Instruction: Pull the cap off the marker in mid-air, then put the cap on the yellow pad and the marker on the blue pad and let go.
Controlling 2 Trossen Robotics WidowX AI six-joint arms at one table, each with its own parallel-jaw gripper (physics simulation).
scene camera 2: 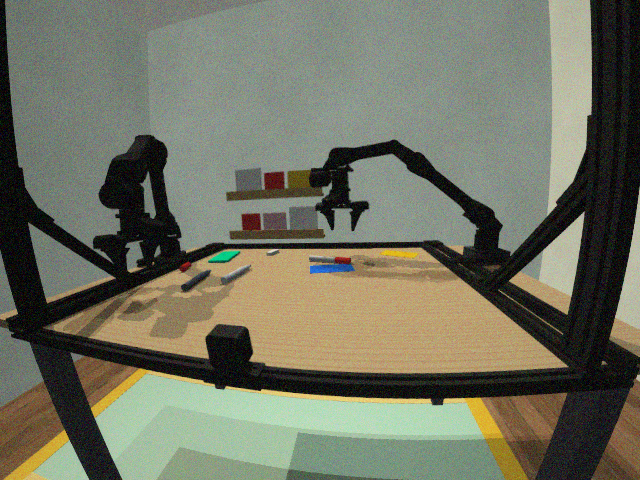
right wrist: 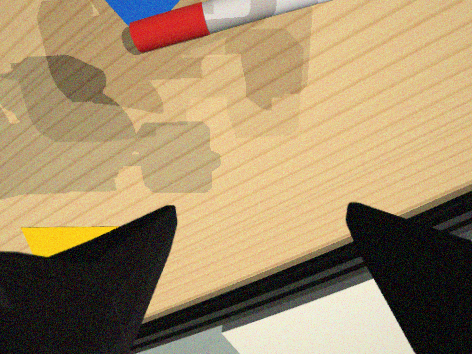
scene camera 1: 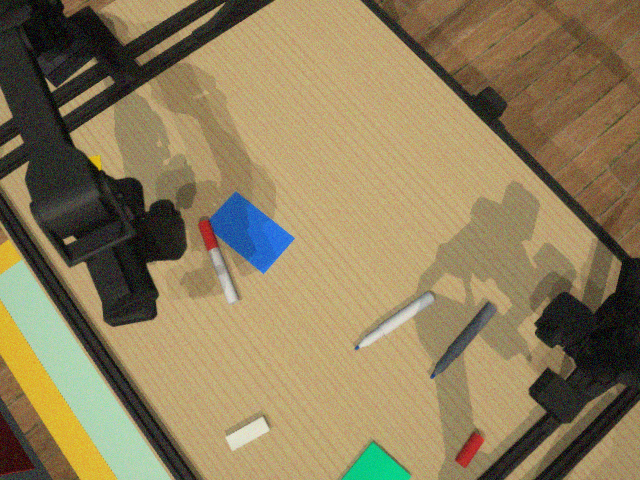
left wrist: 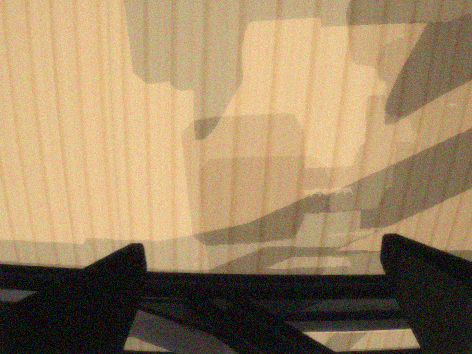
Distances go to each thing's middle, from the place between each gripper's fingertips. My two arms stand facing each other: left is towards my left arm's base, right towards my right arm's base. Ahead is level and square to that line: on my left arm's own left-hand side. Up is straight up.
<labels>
Right now my right hand is 160 mm past the blue pad [scene camera 1: 252, 234], 30 mm to the right of it and 90 mm above it. From my right hand the other things lie so: yellow pad [right wrist: 45, 241]: 10 mm ahead, 200 mm to the right, 90 mm below; white pen [scene camera 1: 426, 299]: 240 mm behind, 280 mm to the left, 80 mm below.
The white pen lies 150 mm ahead of my left hand, 200 mm to the right of it and 40 mm below it. From my left hand the other things lie so: blue pad (230 mm ahead, 460 mm to the right, 50 mm below); then yellow pad (410 mm ahead, 690 mm to the right, 50 mm below).
</labels>
